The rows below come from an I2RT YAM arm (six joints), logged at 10 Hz.
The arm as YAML. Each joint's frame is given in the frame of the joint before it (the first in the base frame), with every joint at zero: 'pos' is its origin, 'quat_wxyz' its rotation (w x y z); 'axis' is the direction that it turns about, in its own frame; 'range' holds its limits. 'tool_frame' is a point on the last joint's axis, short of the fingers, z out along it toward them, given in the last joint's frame.
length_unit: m
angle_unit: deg
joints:
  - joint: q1
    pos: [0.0, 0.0, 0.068]
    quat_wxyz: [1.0, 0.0, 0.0, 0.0]
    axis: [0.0, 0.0, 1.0]
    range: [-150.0, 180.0]
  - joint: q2
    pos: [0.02, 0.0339, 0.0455]
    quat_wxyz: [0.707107, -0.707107, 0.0, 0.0]
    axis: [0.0, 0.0, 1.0]
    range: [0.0, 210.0]
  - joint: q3
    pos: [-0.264, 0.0, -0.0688]
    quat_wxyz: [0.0, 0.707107, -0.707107, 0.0]
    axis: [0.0, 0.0, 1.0]
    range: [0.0, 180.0]
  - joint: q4
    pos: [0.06, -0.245, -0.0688]
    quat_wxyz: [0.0, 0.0, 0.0, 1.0]
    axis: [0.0, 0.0, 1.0]
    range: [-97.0, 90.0]
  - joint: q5
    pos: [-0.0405, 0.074, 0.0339]
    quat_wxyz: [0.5, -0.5, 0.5, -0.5]
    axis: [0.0, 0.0, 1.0]
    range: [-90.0, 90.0]
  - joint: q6
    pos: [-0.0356, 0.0, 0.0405]
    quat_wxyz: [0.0, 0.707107, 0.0, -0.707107]
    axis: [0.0, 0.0, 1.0]
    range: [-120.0, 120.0]
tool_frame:
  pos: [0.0, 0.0, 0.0]
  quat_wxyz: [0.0, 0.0, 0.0, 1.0]
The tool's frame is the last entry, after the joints.
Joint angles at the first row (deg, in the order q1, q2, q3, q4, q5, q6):
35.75, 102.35, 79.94, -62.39, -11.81, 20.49
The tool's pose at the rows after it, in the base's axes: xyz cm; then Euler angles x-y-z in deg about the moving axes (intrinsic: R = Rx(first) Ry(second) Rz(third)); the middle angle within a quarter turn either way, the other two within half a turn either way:
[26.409 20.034 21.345 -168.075 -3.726 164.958]
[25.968 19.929 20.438 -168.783 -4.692 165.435]
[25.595 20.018 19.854 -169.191 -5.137 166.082]
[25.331 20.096 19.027 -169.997 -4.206 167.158]
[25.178 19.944 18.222 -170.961 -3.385 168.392]
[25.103 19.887 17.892 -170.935 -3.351 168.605]
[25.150 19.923 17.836 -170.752 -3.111 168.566]
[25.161 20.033 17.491 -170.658 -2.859 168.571]
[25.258 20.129 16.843 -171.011 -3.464 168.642]
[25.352 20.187 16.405 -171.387 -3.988 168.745]
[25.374 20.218 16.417 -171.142 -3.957 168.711]
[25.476 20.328 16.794 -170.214 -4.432 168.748]
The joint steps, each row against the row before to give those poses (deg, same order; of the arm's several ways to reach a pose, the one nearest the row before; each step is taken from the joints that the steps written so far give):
0.17, -0.01, -2.64, 1.44, -0.03, 0.42
0.31, 0.01, -2.08, 0.92, 0.03, 0.59
0.52, -0.01, -1.36, 0.85, 0.08, 1.09
0.53, 0.01, -1.92, 2.30, 1.23, 1.73
0.08, 0.04, -1.83, 1.96, 1.27, 1.39
0.00, 0.02, -0.77, 0.84, 0.00, 0.22
0.00, 0.05, -0.09, 0.43, 0.00, 0.00
0.16, 0.30, -0.46, 1.05, 0.08, 0.20
0.02, 1.05, -0.23, 0.59, -0.08, 0.00
-0.02, 0.83, 0.00, 0.17, -0.03, 0.00
0.00, 0.00, 0.02, 0.16, -0.17, -0.02
-0.07, -0.07, 0.80, -0.70, -1.03, -0.07

